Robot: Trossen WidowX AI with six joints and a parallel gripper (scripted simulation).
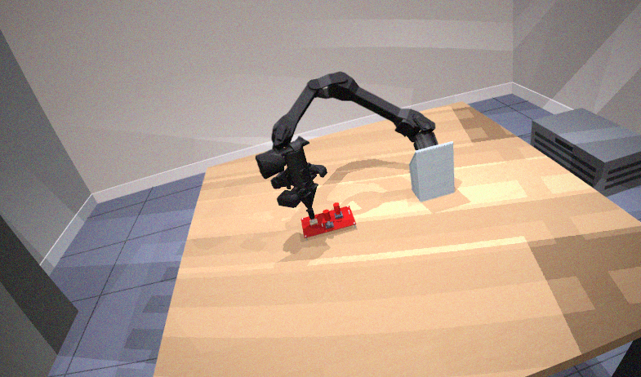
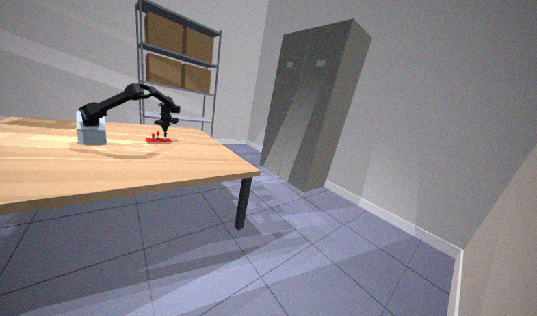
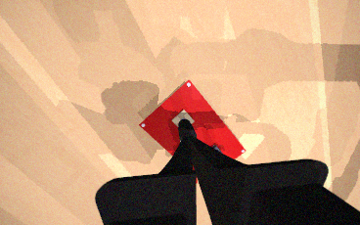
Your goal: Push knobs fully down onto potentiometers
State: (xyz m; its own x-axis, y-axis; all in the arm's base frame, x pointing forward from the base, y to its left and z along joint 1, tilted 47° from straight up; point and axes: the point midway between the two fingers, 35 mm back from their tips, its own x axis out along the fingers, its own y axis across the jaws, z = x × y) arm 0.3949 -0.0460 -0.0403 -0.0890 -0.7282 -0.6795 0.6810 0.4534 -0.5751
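My gripper tip is now 2 cm above the black knob.
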